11 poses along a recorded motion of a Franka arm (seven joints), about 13 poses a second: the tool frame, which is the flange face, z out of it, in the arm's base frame.
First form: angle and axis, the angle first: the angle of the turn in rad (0 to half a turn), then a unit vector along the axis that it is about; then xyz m.
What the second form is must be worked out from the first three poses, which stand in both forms.
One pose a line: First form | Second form
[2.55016 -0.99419 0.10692 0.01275 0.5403 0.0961 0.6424] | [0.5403 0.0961 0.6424 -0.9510 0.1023 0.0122 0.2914]
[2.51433 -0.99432 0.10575 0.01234 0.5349 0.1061 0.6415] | [0.5349 0.1061 0.6415 -0.9458 0.1006 0.0117 0.3085]
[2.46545 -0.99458 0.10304 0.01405 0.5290 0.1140 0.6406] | [0.5290 0.1140 0.6406 -0.9383 0.0972 0.0133 0.3317]
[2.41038 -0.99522 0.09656 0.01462 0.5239 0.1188 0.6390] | [0.5239 0.1188 0.6390 -0.9294 0.0902 0.0137 0.3575]
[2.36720 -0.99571 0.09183 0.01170 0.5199 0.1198 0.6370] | [0.5199 0.1198 0.6370 -0.9220 0.0850 0.0108 0.3776]
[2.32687 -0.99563 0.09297 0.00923 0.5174 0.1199 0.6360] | [0.5174 0.1199 0.6360 -0.9142 0.0854 0.0085 0.3962]
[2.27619 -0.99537 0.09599 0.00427 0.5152 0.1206 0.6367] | [0.5152 0.1206 0.6367 -0.9036 0.0871 0.0039 0.4193]
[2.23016 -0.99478 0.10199 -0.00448 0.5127 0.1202 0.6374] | [0.5127 0.1202 0.6374 -0.8933 0.0916 -0.0040 0.4401]
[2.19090 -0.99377 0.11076 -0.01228 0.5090 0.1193 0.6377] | [0.5090 0.1193 0.6377 -0.8836 0.0985 -0.0109 0.4576]
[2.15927 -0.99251 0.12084 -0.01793 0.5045 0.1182 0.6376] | [0.5045 0.1182 0.6376 -0.8752 0.1066 -0.0158 0.4717]
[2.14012 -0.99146 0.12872 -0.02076 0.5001 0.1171 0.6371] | [0.5001 0.1171 0.6371 -0.8697 0.1129 -0.0182 0.4801]
